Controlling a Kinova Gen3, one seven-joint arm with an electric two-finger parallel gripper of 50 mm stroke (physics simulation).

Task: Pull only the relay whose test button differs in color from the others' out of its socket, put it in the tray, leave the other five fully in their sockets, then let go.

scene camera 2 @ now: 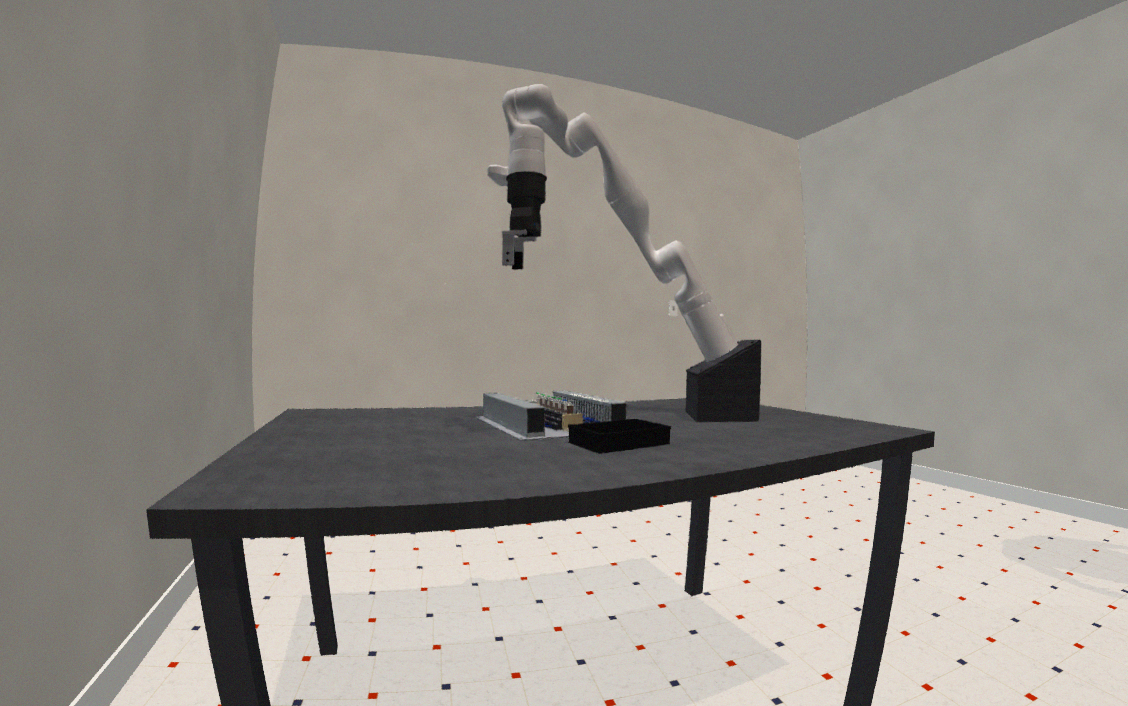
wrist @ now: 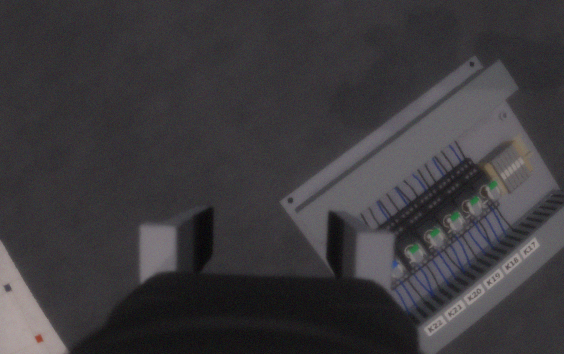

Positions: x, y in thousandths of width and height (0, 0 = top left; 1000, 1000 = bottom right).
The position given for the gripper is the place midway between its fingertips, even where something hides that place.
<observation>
gripper: scene camera 2 455, 379; wrist 480, 660
</observation>
